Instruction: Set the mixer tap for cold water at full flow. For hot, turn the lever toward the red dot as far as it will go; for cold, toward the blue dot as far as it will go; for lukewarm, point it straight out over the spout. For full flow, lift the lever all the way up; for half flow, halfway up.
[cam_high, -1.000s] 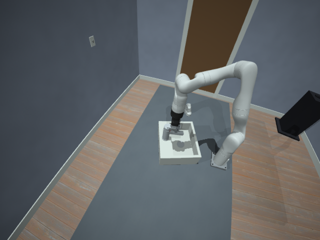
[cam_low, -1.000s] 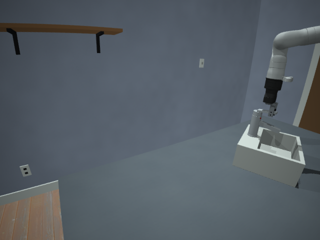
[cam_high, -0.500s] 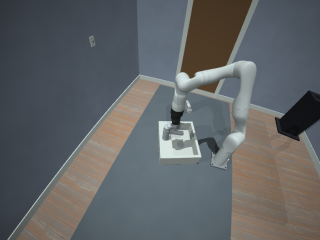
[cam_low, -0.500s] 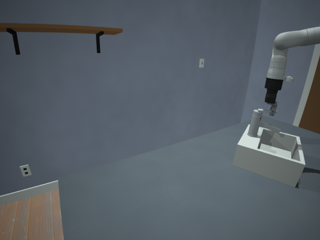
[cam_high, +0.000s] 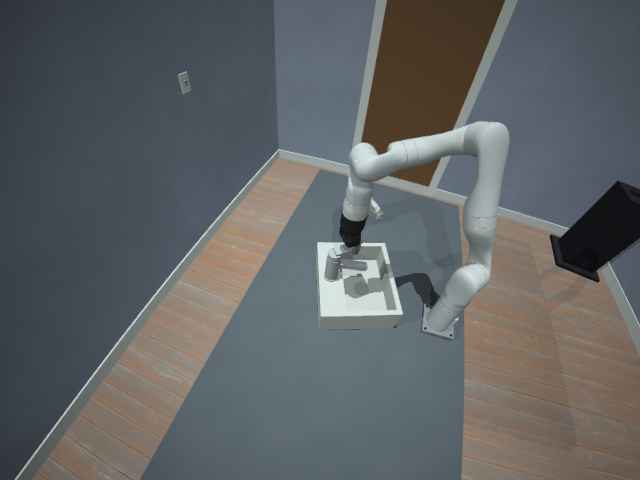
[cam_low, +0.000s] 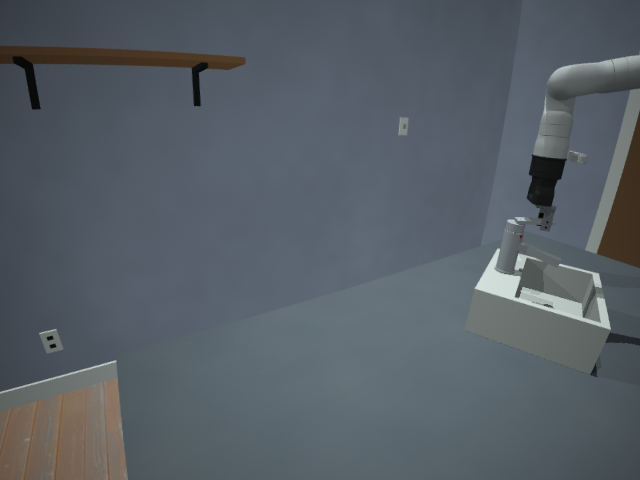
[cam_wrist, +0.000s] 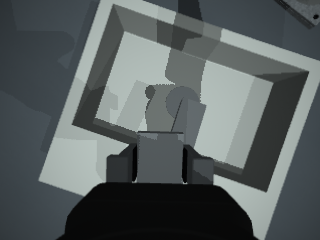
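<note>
The grey mixer tap lies 30 mm ahead of my hand, 30 mm to the left of it and 50 mm below it. Also, from my hand: white basin 60 mm behind, 10 mm to the right, 240 mm below; flat lever 20 mm ahead, 20 mm to the left.
</note>
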